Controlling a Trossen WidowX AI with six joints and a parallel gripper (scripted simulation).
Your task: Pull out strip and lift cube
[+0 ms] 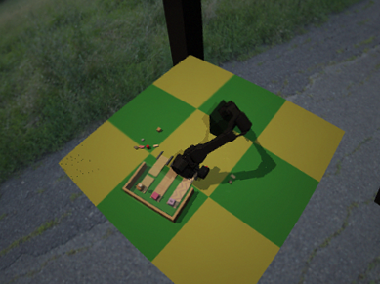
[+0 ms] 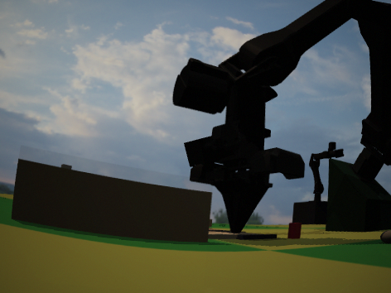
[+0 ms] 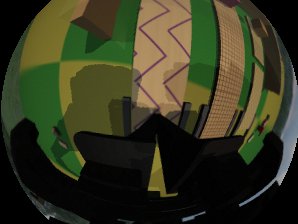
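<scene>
Right now my gripper tip is 90 mm short of the tan strip and 20 mm to the right of it. Round my gripper tip: labelled cube (190 mm ahead, 40 mm to the left, 10 mm above); small piece (180 mm to the left, 130 mm behind).
</scene>
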